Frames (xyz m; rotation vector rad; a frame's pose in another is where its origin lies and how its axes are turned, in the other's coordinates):
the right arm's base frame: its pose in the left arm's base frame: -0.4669 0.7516 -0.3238 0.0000 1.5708 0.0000
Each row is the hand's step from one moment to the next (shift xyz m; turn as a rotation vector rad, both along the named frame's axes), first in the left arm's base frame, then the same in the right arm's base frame.
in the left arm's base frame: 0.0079 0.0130 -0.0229 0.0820 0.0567 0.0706
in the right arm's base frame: 0.0229 0.0130 0.0079 -0.0706 0.0567 0.0820
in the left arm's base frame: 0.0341 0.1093 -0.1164 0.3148 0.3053 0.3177
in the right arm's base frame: 0.1164 0.1093 0.0341 -0.3177 0.3053 0.3148
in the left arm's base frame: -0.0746 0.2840 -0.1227 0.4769 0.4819 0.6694
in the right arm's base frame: 0.1227 0.2840 -0.0746 -0.6694 0.4819 0.4769
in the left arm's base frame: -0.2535 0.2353 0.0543 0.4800 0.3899 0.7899
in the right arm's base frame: -0.0543 0.2353 -0.2535 -0.7899 0.3899 0.4800
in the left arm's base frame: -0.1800 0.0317 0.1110 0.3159 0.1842 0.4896
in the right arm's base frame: -0.1110 0.0317 -0.1800 -0.4896 0.1842 0.3159
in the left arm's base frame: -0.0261 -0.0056 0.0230 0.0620 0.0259 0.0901
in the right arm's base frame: -0.0230 -0.0056 -0.0261 -0.0901 0.0259 0.0620
